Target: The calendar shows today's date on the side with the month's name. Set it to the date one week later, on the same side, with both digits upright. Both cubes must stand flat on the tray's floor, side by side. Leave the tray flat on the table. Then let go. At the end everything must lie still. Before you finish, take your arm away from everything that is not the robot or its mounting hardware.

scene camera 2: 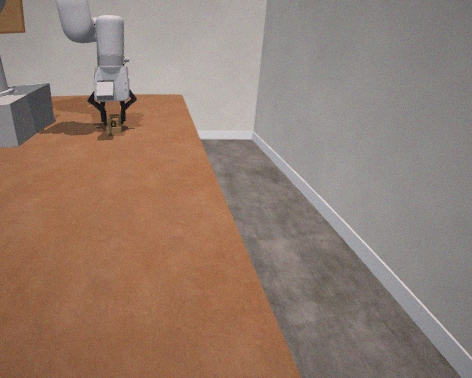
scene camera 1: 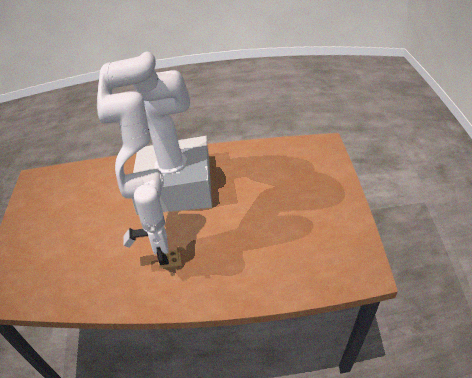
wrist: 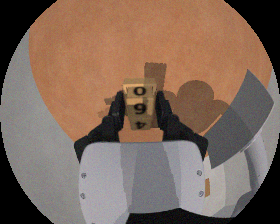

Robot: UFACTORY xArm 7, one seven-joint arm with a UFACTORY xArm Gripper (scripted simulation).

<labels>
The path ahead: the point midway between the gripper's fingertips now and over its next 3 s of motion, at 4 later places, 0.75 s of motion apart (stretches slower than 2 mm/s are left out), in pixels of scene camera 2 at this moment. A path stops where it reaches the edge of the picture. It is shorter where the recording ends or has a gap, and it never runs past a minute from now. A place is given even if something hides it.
My gripper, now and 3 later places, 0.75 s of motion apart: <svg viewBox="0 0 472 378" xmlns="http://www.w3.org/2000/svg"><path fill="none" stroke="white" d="M113 123L113 99L111 90L111 71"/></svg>
</labels>
